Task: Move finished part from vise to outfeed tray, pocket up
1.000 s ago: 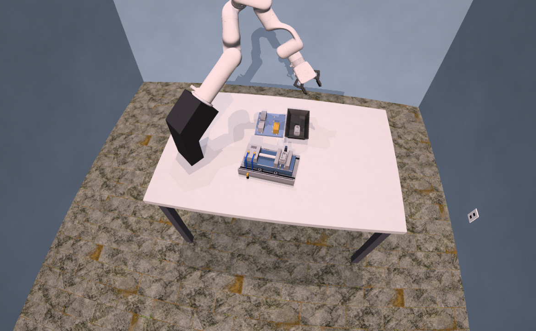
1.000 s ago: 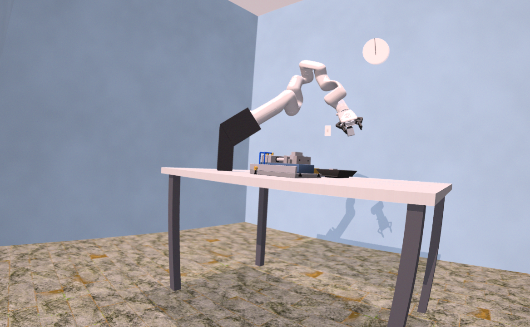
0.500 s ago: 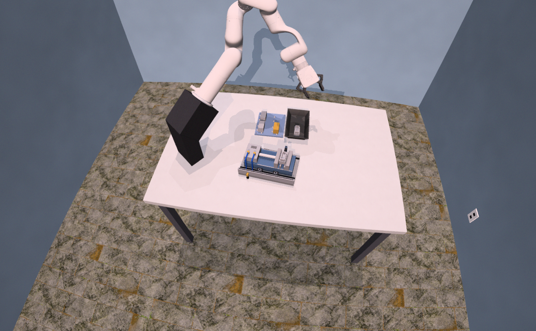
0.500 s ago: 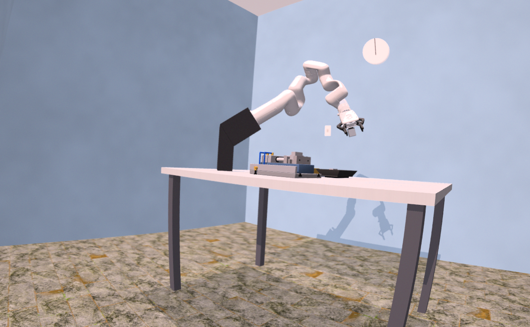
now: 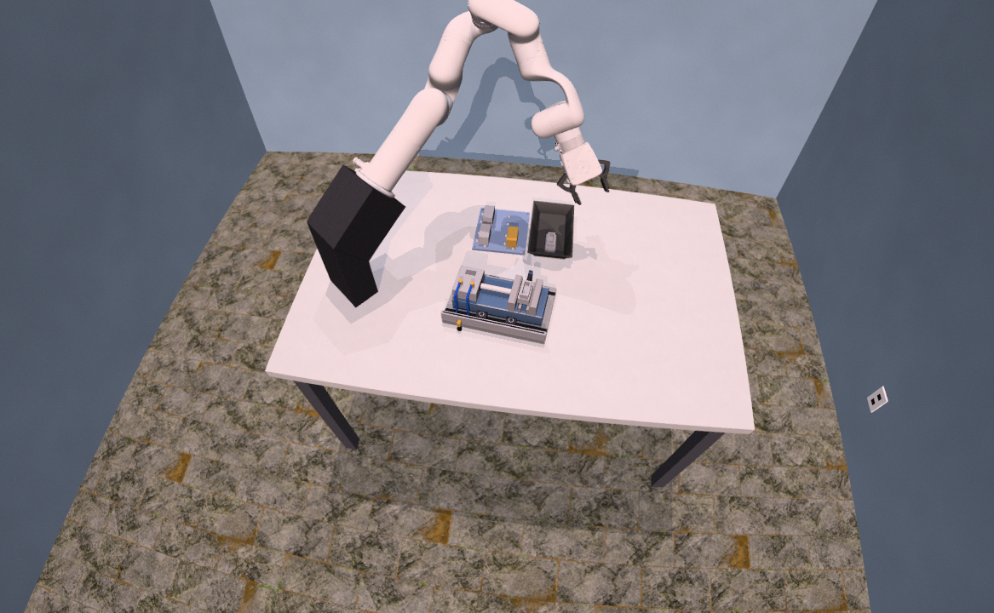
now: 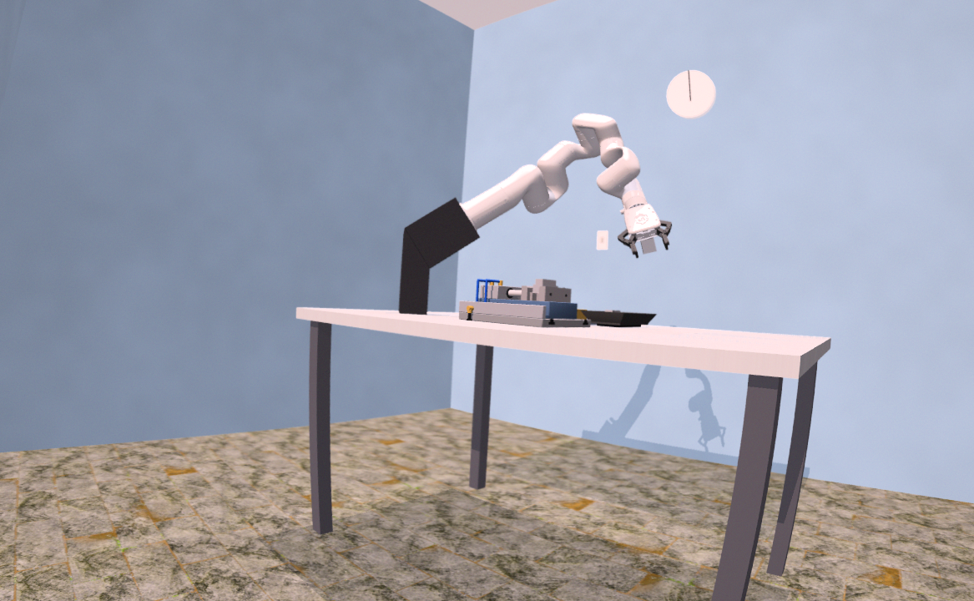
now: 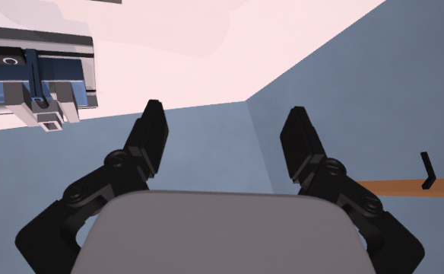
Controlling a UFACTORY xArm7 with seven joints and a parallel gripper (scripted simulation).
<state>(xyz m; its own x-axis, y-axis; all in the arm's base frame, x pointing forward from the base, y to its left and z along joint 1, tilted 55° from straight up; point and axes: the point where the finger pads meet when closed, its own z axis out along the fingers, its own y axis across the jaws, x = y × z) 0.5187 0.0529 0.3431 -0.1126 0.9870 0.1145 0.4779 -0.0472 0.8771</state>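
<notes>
My hand is 17 cm past the white piston rod, 33 cm to the left of it and 15 cm above it. Round my hand: grey block: 30 cm behind, 10 cm to the right, 20 cm below; then blue fixture plate: 27 cm behind, 4 cm to the right, 22 cm below; then orange block: 22 cm behind, 8 cm to the right, 20 cm below.
</notes>
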